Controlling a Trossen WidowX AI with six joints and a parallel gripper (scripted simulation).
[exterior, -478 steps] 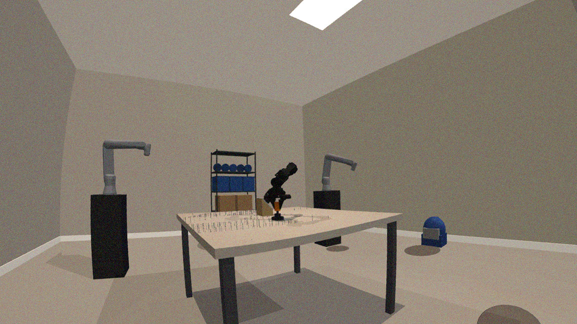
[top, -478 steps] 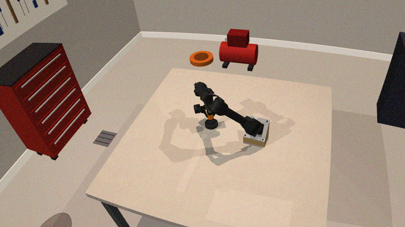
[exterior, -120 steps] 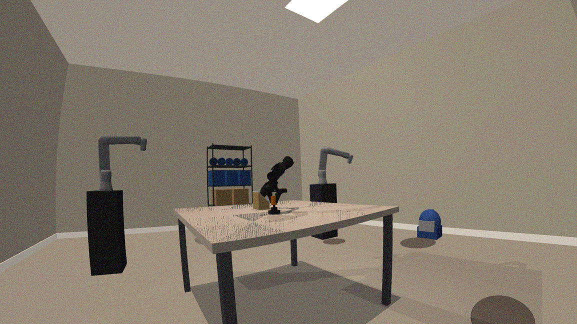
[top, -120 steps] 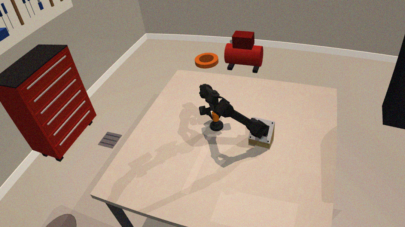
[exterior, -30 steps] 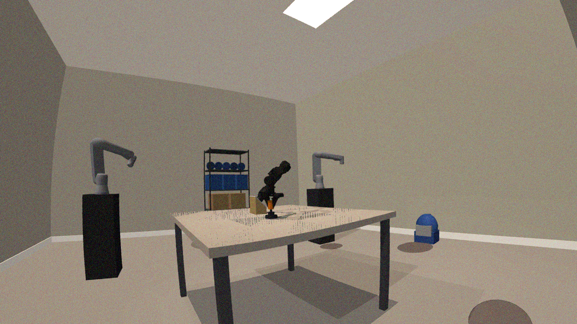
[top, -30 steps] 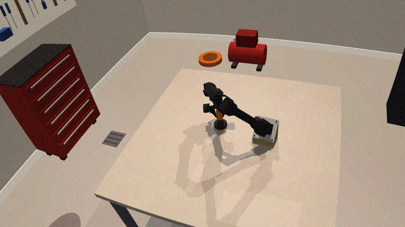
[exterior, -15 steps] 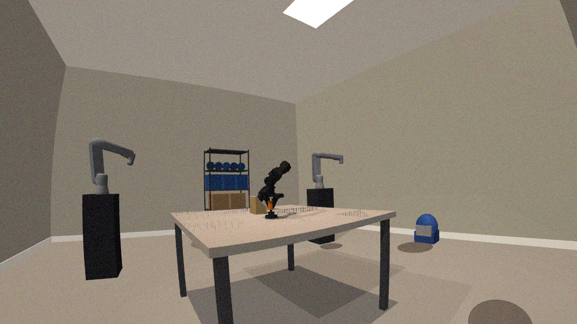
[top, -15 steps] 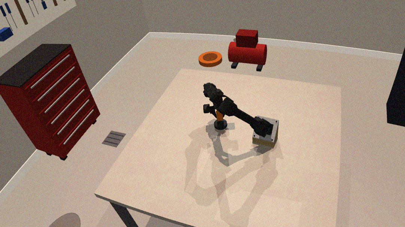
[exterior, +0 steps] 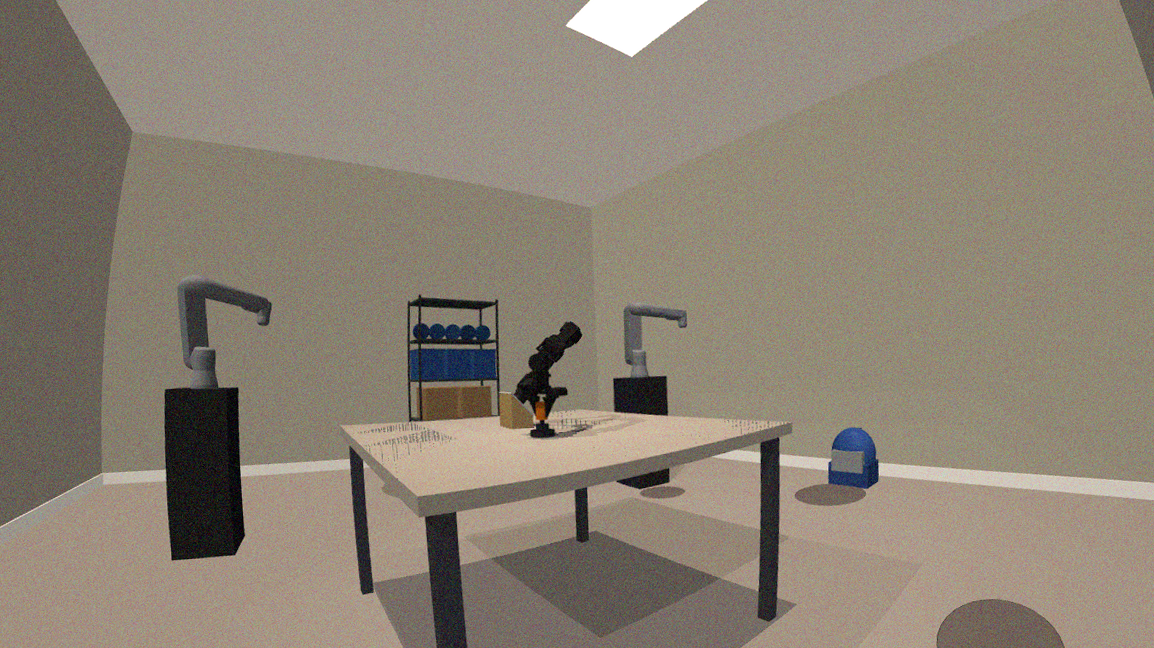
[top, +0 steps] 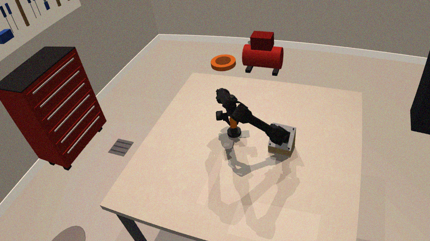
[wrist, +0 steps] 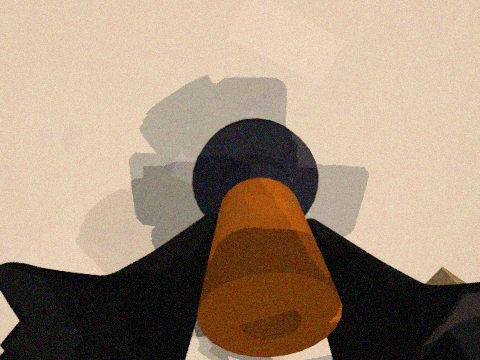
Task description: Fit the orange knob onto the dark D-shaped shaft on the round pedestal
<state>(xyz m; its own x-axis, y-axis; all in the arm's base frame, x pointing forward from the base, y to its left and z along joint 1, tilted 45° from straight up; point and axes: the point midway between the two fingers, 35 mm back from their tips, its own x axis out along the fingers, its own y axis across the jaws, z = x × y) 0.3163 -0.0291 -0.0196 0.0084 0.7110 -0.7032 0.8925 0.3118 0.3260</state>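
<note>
Right now my gripper tip is 40 mm above the round pedestal. The rest, counted from my gripper tip: orange knob 20 mm above.
</note>
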